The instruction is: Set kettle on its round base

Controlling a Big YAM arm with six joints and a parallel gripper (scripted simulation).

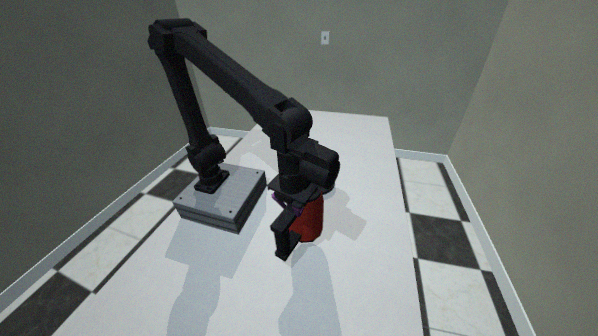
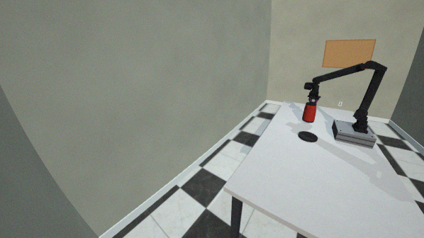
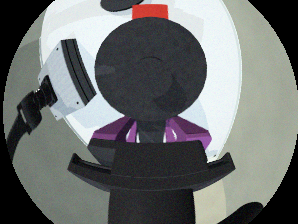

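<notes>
Right now the red kettle is 5 cm below my hand, 3 cm to the left of it and 1 cm ahead of it. Also, from my hand: round black base (32 cm to the left, 18 cm below).
</notes>
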